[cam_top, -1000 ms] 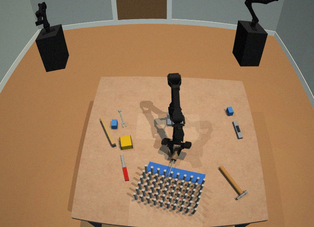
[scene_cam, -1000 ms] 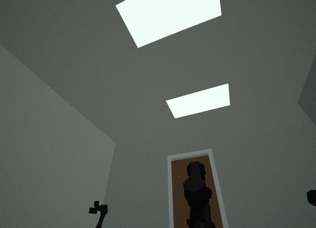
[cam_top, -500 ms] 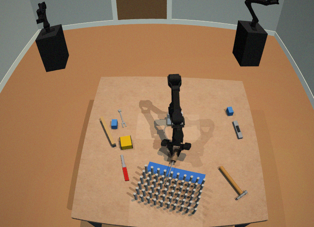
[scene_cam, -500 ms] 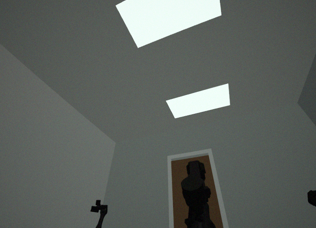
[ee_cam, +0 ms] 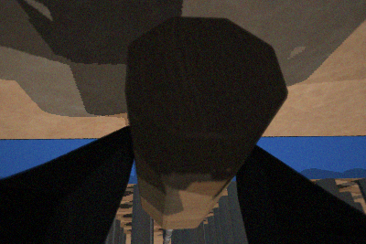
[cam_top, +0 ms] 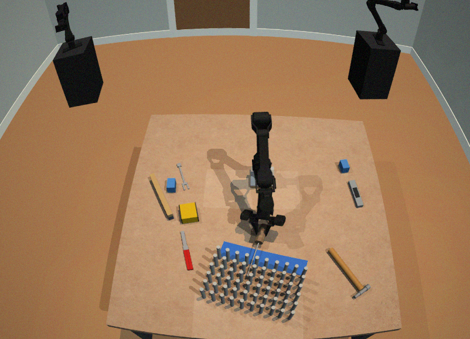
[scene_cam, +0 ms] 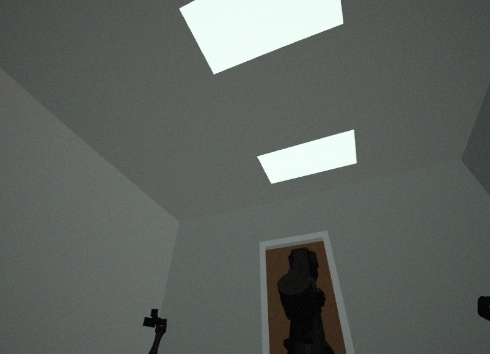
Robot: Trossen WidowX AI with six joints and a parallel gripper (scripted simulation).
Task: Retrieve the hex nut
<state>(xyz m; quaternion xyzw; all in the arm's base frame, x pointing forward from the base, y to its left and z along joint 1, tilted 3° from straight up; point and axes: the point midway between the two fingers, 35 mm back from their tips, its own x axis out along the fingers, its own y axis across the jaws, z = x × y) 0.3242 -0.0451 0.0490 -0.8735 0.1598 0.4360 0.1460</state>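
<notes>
Right now the blue taped strip is 11 cm ahead of my gripper tip and 3 cm below it. From my gripper tip the other things lie so: hook tool: 9 cm ahead, 4 cm to the right; red-handled tool: 33 cm to the right, 3 cm below, 2 cm ahead; hex nut: 24 cm ahead, 9 cm to the right, 3 cm below.
</notes>
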